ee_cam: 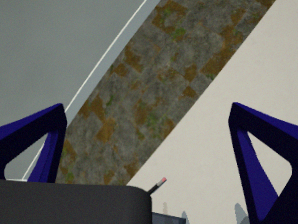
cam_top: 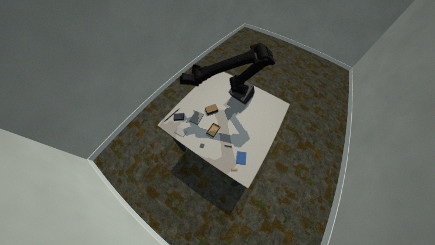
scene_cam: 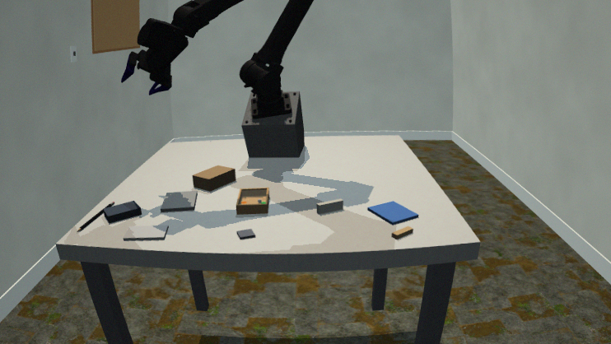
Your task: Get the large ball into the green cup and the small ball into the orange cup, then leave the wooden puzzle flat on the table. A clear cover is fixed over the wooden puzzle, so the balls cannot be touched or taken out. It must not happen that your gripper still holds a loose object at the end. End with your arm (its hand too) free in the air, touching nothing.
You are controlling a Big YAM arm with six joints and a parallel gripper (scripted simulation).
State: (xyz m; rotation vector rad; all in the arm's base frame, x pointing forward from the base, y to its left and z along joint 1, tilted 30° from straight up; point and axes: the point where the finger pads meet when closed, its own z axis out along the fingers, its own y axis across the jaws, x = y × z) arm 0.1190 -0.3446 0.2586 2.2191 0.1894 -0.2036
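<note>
The wooden puzzle lies 300 mm to the left of my hand, 280 mm below it and 180 mm ahead of it. Round my hand: grey slab (290 mm below, 130 mm ahead, 120 mm to the left); then brown box (270 mm below, 200 mm to the left); then dark block (280 mm below, 190 mm ahead, 30 mm to the right).
</note>
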